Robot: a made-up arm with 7 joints.
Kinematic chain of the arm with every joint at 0, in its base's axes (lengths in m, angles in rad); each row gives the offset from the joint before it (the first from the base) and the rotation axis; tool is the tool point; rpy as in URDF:
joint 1: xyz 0 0 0.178 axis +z
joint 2: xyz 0 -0.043 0.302 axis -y
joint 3: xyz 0 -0.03 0.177 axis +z
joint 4: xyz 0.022 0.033 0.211 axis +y
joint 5: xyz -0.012 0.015 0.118 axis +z
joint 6: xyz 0 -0.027 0.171 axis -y
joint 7: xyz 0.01 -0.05 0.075 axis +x
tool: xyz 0 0 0 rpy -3.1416 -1.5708 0
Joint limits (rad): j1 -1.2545..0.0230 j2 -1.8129..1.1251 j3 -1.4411..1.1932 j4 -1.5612..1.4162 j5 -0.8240..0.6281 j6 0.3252..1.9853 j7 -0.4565..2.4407
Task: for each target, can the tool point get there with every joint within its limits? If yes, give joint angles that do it. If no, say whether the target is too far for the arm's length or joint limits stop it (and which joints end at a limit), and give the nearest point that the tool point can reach.
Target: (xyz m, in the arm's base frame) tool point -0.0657 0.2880 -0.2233
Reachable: no: joint limits stop it (at a limit: joint 1, joint 2, joint 4, joint 5, joint 6) | nearest point 0.3260 0.1121 0.0471 | short by 0.507 m
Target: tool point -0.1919 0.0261 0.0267
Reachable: no: joint limits stop it (at a limit: joint 2, joint 4, joint 5) | nearest point -0.3887 0.0529 0.3174 | short by 0.352 m
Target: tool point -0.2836 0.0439 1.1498
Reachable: yes | joints -0.5386 0.3307 -1.1779 0.1454 0.3024 1.1626 -0.2089
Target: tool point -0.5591 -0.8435 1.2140
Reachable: no: too far | nearest point -0.2338 -0.5041 0.9552 | short by 0.537 m
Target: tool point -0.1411 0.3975 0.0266
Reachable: no: joint limits stop it (at a limit: joint 1, joint 2, joint 4, joint 5) | nearest point -0.1664 0.3886 0.3073 | short by 0.282 m
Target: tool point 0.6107 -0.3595 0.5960
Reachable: yes | joints -0.2755 -1.4959 0.6307 -0.3165 0.4422 1.1034 1.2308
